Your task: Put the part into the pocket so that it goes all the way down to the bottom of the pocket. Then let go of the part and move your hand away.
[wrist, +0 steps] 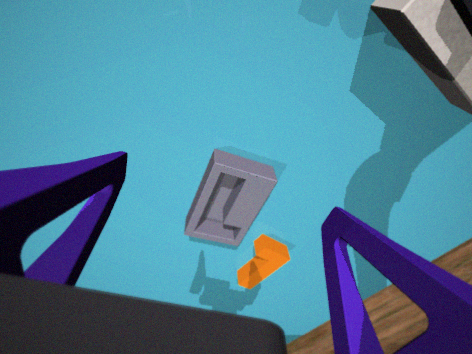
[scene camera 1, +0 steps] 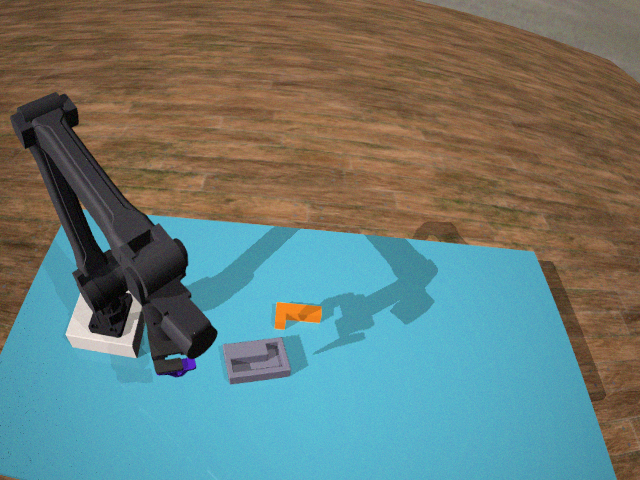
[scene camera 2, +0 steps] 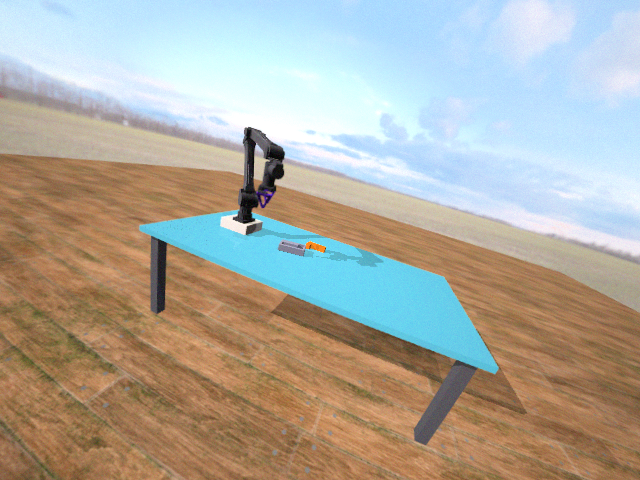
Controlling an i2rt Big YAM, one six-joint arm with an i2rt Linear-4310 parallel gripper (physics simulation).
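Seen in the pictures: gripper, fingertip midpoint: (wrist: 233, 192) (scene camera 1: 173, 351) (scene camera 2: 264, 205); arm's base, origin of the base link: (scene camera 1: 111, 314) (scene camera 2: 244, 220).
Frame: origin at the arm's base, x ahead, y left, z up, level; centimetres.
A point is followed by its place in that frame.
Note:
The orange L-shaped part (scene camera 1: 306, 312) @[x 46.9, y 10.3, z -2.7 cm] (scene camera 2: 315, 247) @[x 44.9, y 9.5, z -4.2 cm] (wrist: 274, 251) @[x 39.6, y 8.7, z -2.8 cm] lies flat on the table, outside the block. The grey block (scene camera 1: 249, 348) @[x 34.2, y -2.1, z -2.1 cm] (scene camera 2: 290, 249) @[x 36.8, y -8.7, z -3.5 cm] (wrist: 257, 197) @[x 31.7, y -2.3, z -2.1 cm] stands on the table close beside the part, its L-shaped pocket facing up and empty. My gripper (scene camera 1: 176, 366) @[x 21.4, y -16.3, z 16.6 cm] (scene camera 2: 265, 198) @[x 21.4, y -16.3, z 16.6 cm] (wrist: 233, 192) @[x 21.4, y -16.3, z 16.6 cm] is open with nothing between its purple fingers. It hangs high above the table, near the arm's base and to the block's left in the first scene view. In the wrist view the block and the part show beyond the fingers, both between them.
The arm's white base block (scene camera 1: 101, 345) @[x -1.0, y -7.7, z -2.1 cm] (scene camera 2: 233, 224) @[x -1.3, y -7.7, z -1.8 cm] (wrist: 425, 30) @[x 6.8, y -4.4, z 0.0 cm] stands on the blue table (scene camera 1: 413, 413) @[x 72.8, y -14.9, z -5.7 cm] (scene camera 2: 361, 299) @[x 79.3, y -27.4, z -5.7 cm] (wrist: 150, 90) @[x 28.6, y -20.9, z -5.7 cm], to the left of the grey block in the scene views. The arm's shadow falls across the table and over part of the orange piece. The table's far edge lies beyond the part.

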